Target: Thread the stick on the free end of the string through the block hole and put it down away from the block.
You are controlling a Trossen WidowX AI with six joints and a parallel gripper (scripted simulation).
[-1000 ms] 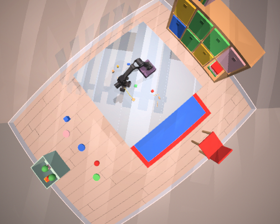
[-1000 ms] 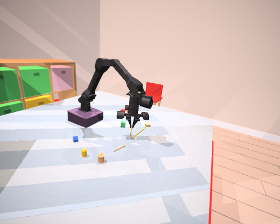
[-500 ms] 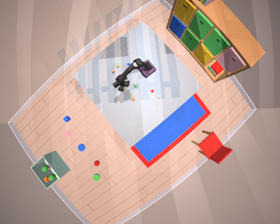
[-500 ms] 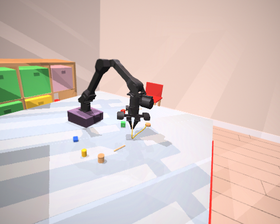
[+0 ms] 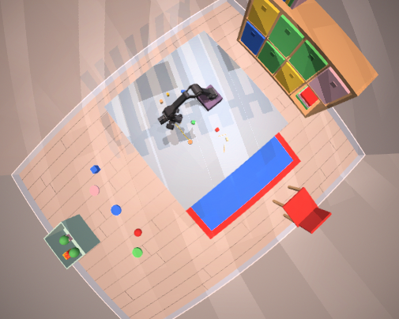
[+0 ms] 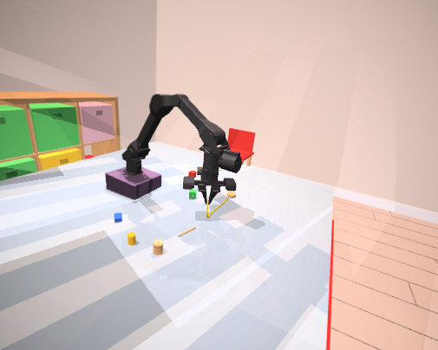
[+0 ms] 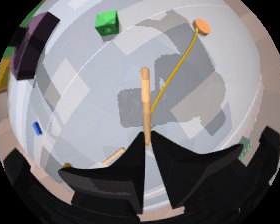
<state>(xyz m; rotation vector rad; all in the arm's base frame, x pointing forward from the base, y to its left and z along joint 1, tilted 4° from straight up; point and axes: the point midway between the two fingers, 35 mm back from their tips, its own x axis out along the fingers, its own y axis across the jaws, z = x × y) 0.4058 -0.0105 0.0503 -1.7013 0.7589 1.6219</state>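
Now: gripper tip 14 cm past the green block, 10 cm to the right of it and 4 cm above it. The rest, counted from my gripper tip: wooden cylinder (24 cm to the right, 4 cm below, 1 cm behind); then round wooden button (23 cm to the left, 5 cm below, 1 cm behind); then yellow cylinder (27 cm to the right, 10 cm behind, 4 cm below).
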